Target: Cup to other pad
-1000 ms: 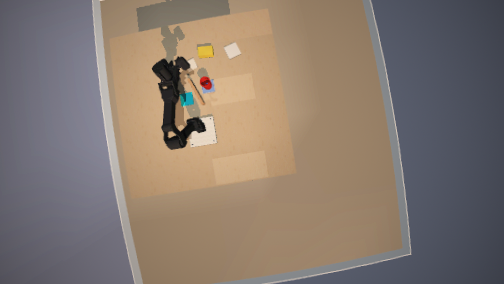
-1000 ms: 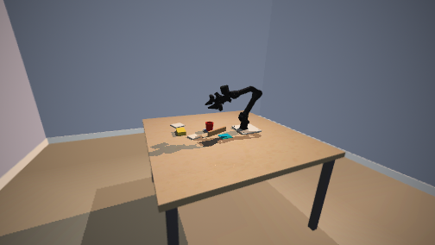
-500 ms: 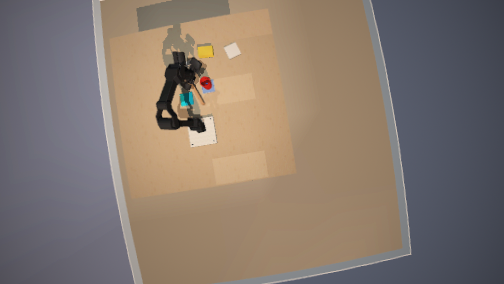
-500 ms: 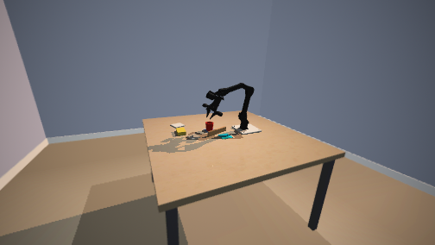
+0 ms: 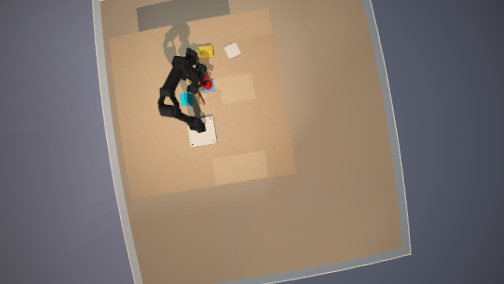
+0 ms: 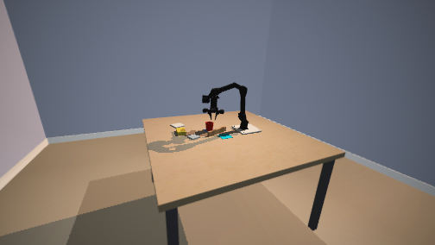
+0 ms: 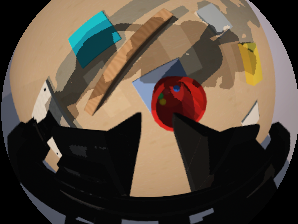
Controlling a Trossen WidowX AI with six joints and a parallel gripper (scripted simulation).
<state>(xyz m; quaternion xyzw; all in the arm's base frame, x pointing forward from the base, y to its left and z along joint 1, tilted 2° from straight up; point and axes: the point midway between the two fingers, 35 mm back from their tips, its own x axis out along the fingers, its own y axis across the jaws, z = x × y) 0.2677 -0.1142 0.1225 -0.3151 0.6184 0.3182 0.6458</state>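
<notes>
Right now my gripper tip is 60 mm above the red cup, 30 mm short of it and 20 mm to the left of it. From my gripper tip the other things lie so: cyan pad: 170 mm to the left, 110 mm below, 30 mm behind; then wooden bar: 90 mm below, 80 mm to the left; then light blue pad: 110 mm below, 20 mm to the right, 20 mm ahead.
</notes>
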